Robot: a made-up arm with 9 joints. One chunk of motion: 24 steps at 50 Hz.
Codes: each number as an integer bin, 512 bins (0 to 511) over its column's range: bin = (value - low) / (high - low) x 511, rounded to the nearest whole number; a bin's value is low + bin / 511 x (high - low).
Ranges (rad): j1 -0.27..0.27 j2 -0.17..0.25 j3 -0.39..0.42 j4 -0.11..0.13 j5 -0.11..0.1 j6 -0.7..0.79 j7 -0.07..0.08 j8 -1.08..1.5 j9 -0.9..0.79
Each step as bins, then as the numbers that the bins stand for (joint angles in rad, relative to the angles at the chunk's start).
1 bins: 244 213 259 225 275 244 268 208 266
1 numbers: -0.0122 0.0051 0.0205 -0.0043 0.0030 0.0115 0.0087 -0.0298 -0.0203
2 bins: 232 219 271 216 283 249 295 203 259
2 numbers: -0.0248 0.0100 0.0396 -0.0086 0.0063 0.0260 0.0166 -0.0551 -0.0434
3 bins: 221 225 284 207 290 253 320 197 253
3 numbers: -0.0365 0.0149 0.0602 -0.0128 0.0092 0.0377 0.0239 -0.0854 -0.0633
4 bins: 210 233 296 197 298 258 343 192 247
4 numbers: -0.0481 0.0215 0.0792 -0.0175 0.0125 0.0523 0.0307 -0.1106 -0.0831
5 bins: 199 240 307 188 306 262 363 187 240
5 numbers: -0.0597 0.0273 0.0966 -0.0217 0.0158 0.0640 0.0366 -0.1359 -0.1063
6 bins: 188 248 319 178 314 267 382 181 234
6 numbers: -0.0713 0.0338 0.1157 -0.0264 0.0190 0.0785 0.0421 -0.1661 -0.1261
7 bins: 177 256 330 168 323 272 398 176 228
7 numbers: -0.0830 0.0404 0.1331 -0.0311 0.0227 0.0931 0.0468 -0.1914 -0.1459
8 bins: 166 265 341 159 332 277 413 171 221
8 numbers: -0.0946 0.0478 0.1505 -0.0353 0.0264 0.1077 0.0512 -0.2166 -0.1691
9 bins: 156 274 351 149 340 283 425 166 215
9 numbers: -0.1051 0.0552 0.1664 -0.0400 0.0297 0.1252 0.0548 -0.2419 -0.1889
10 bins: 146 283 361 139 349 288 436 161 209
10 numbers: -0.1157 0.0626 0.1822 -0.0447 0.0334 0.1398 0.0580 -0.2671 -0.2088
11 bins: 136 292 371 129 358 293 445 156 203
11 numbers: -0.1263 0.0700 0.1981 -0.0494 0.0371 0.1543 0.0606 -0.2924 -0.2286
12 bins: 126 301 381 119 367 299 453 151 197
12 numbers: -0.1368 0.0774 0.2139 -0.0541 0.0408 0.1718 0.0630 -0.3176 -0.2485
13 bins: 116 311 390 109 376 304 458 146 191
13 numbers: -0.1474 0.0856 0.2282 -0.0588 0.0445 0.1864 0.0644 -0.3429 -0.2683
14 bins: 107 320 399 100 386 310 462 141 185
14 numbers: -0.1569 0.0930 0.2425 -0.0630 0.0486 0.2039 0.0656 -0.3681 -0.2882
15 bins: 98 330 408 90 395 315 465 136 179
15 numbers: -0.1664 0.1012 0.2567 -0.0677 0.0523 0.2185 0.0665 -0.3933 -0.3080
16 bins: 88 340 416 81 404 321 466 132 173
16 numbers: -0.1770 0.1095 0.2694 -0.0720 0.0560 0.2360 0.0668 -0.4135 -0.3278
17 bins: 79 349 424 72 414 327 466 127 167
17 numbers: -0.1865 0.1168 0.2821 -0.0762 0.0601 0.2535 0.0668 -0.4388 -0.3477
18 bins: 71 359 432 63 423 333 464 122 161
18 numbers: -0.1950 0.1251 0.2948 -0.0804 0.0638 0.2710 0.0662 -0.4640 -0.3675
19 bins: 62 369 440 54 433 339 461 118 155
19 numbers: -0.2045 0.1333 0.3075 -0.0846 0.0679 0.2885 0.0653 -0.4842 -0.3874
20 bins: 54 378 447 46 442 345 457 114 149
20 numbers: -0.2129 0.1407 0.3186 -0.0884 0.0716 0.3060 0.0641 -0.5044 -0.4072
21 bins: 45 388 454 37 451 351 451 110 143
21 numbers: -0.2224 0.1489 0.3296 -0.0926 0.0753 0.3235 0.0624 -0.5246 -0.4271
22 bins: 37 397 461 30 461 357 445 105 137
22 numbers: -0.2309 0.1563 0.3407 -0.0959 0.0795 0.3410 0.0606 -0.5499 -0.4469
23 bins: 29 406 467 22 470 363 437 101 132
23 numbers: -0.2394 0.1637 0.3503 -0.0997 0.0832 0.3585 0.0583 -0.5701 -0.4634
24 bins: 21 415 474 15 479 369 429 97 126
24 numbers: -0.2478 0.1711 0.3614 -0.1030 0.0868 0.3759 0.0559 -0.5903 -0.4833
